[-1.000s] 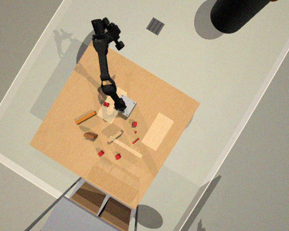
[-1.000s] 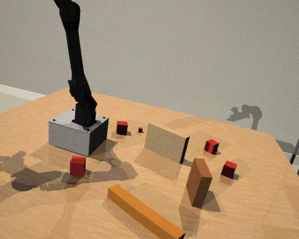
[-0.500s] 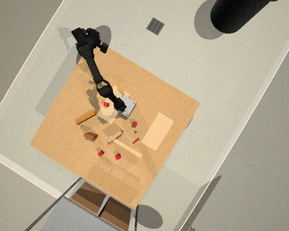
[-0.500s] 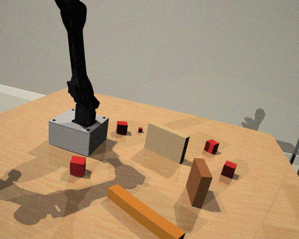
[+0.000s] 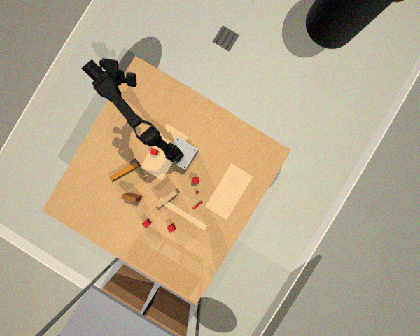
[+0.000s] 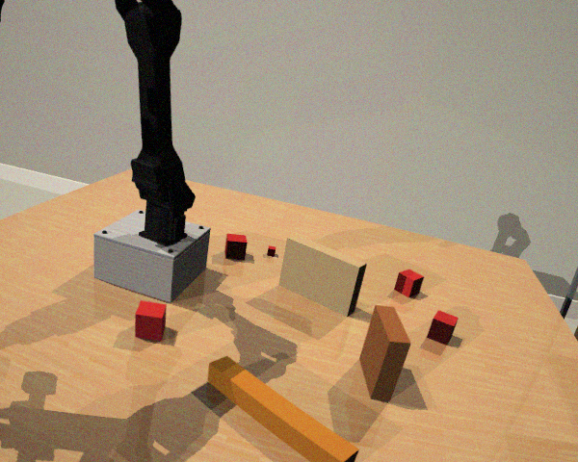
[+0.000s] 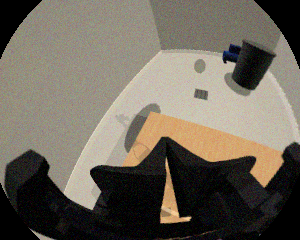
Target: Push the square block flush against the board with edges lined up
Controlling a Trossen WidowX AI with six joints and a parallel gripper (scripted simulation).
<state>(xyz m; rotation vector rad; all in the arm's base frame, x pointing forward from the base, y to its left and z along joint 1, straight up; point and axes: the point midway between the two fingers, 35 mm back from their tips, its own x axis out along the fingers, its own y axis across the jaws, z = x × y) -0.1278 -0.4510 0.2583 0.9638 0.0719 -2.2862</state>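
Right now my gripper tip is 61 cm to the right of the pale flat block, 40 cm short of it and 27 cm above it. From my gripper tip the other things lie so: brown square block 56 cm ahead, 42 cm to the left, 27 cm below; then long orange board 48 cm ahead, 31 cm below, 26 cm to the left; then tiny red cube 73 cm to the left, 31 cm below, 25 cm ahead.
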